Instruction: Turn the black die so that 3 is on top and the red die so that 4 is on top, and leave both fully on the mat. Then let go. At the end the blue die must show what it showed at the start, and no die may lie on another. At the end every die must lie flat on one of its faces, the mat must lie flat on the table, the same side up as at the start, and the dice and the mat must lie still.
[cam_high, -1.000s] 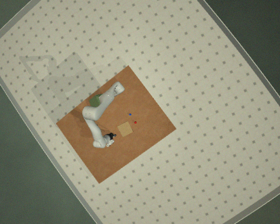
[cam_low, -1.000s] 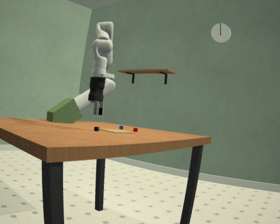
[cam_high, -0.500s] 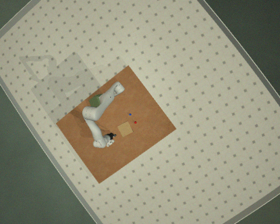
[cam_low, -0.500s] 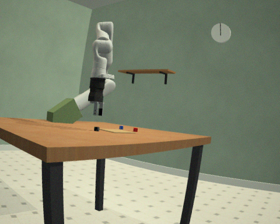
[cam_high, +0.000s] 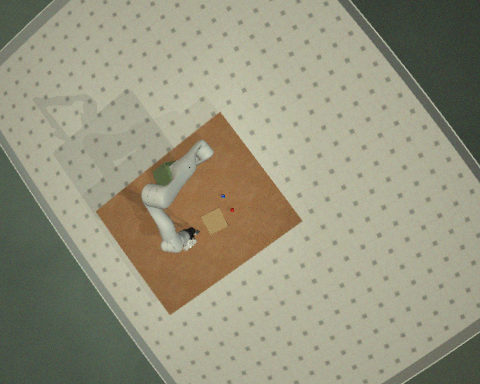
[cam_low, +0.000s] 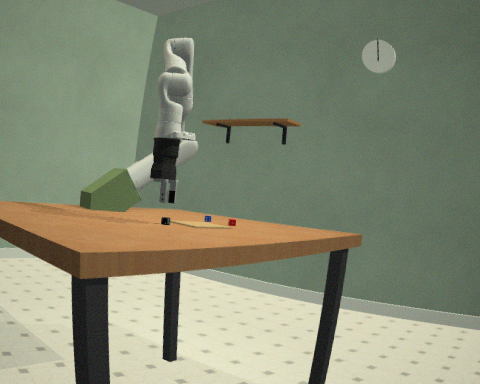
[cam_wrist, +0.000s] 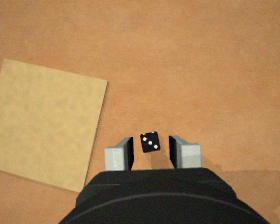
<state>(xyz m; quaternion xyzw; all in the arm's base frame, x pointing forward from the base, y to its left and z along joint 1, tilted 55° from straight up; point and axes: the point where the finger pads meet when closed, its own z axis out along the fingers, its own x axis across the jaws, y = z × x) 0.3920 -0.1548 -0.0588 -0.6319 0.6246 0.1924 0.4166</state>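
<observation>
Now: hand 70 mm above the black die. Round my hand: tan mat: 140 mm to the left, 80 mm below; blue die: 280 mm to the left, 100 mm behind, 70 mm below; red die: 280 mm to the left, 70 mm below, 10 mm ahead.
</observation>
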